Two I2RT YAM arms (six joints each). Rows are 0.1 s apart.
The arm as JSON. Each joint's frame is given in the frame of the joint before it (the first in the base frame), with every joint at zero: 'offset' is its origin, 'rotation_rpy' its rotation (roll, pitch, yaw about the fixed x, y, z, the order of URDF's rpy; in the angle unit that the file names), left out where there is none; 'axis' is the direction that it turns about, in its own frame. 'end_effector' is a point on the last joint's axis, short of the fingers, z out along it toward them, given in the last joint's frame.
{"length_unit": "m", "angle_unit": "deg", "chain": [
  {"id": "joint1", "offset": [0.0, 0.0, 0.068], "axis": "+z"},
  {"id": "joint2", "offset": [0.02, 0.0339, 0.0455], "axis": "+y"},
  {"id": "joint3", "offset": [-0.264, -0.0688, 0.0], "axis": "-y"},
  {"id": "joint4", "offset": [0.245, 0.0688, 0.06], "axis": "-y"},
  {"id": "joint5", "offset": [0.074, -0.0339, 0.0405], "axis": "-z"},
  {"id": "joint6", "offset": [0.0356, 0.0, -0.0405], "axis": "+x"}
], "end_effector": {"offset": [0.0, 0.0, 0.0], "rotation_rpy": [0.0, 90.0, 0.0]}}
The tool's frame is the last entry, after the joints.
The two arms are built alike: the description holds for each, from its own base.
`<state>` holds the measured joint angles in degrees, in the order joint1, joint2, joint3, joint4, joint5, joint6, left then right.
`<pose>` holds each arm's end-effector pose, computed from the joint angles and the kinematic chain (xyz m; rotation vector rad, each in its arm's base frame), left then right.
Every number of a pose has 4 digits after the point. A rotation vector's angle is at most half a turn.
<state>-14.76 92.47 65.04 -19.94 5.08 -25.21 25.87 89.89 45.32 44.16 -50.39 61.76</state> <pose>0.3382 -0.0924 0.2371 -0.1800 2.4313 -0.4267 0.2875 0.1699 0.2476 -0.2381 1.9140 1.7944</pose>
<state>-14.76 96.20 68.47 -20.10 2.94 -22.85 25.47 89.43 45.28 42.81 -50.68 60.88</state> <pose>0.3543 -0.0952 0.2339 -0.1478 2.4320 -0.3620 0.2874 0.1674 0.2476 -0.2403 1.9234 1.7834</pose>
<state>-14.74 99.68 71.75 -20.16 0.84 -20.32 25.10 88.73 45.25 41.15 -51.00 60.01</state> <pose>0.3695 -0.0977 0.2304 -0.1116 2.4293 -0.2975 0.2867 0.1648 0.2485 -0.2427 1.9341 1.7735</pose>
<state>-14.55 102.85 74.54 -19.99 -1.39 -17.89 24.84 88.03 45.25 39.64 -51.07 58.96</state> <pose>0.3833 -0.0986 0.2257 -0.0819 2.4251 -0.2299 0.2858 0.1628 0.2497 -0.2476 1.9397 1.7599</pose>
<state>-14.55 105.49 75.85 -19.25 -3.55 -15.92 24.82 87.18 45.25 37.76 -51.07 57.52</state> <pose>0.3927 -0.0996 0.2164 -0.0573 2.4281 -0.1667 0.2838 0.1618 0.2511 -0.2597 1.9467 1.7440</pose>
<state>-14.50 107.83 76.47 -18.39 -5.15 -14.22 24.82 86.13 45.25 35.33 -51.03 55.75</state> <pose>0.3997 -0.1001 0.2050 -0.0342 2.4375 -0.1153 0.2812 0.1606 0.2526 -0.2735 1.9573 1.7245</pose>
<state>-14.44 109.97 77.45 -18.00 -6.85 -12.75 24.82 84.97 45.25 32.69 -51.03 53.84</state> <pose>0.4064 -0.1003 0.1961 -0.0164 2.4449 -0.0640 0.2782 0.1592 0.2543 -0.2897 1.9686 1.7042</pose>
